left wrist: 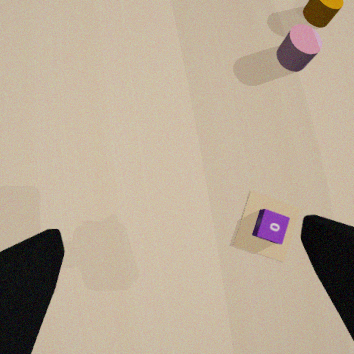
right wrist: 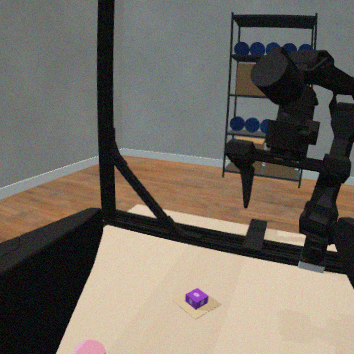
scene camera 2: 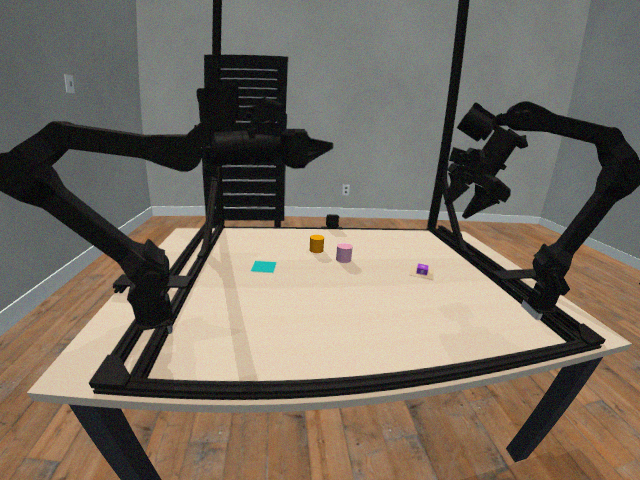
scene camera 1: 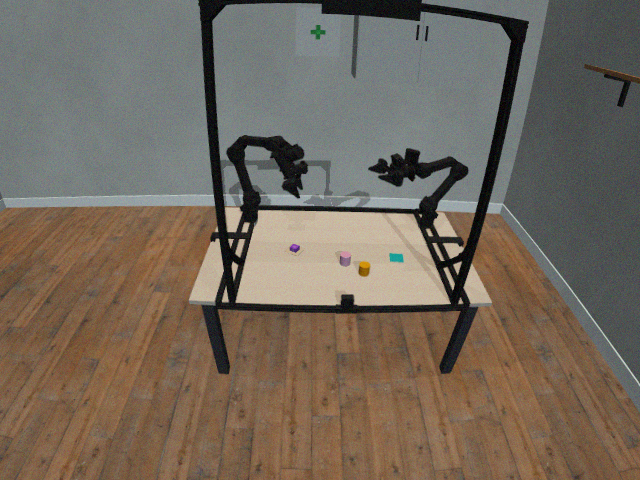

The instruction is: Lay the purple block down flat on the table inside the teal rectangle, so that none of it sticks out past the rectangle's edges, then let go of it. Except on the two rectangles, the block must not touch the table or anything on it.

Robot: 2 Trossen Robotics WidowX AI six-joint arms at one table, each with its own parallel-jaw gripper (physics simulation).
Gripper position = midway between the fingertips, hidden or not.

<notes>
My left gripper (scene camera 2: 454,210) is open, holding nothing. Also in view: a purple block (left wrist: 269,225). My right gripper (scene camera 2: 321,144) is open, holding nothing. A pink cylinder (left wrist: 302,42) rests on the table. I also see a pale yellow rectangle (left wrist: 255,201).
My left gripper is seen too in the left wrist view (left wrist: 183,235) and in the right wrist view (right wrist: 274,214). My right gripper is seen too in the right wrist view (right wrist: 222,225) and in scene camera 1 (scene camera 1: 373,172).
</notes>
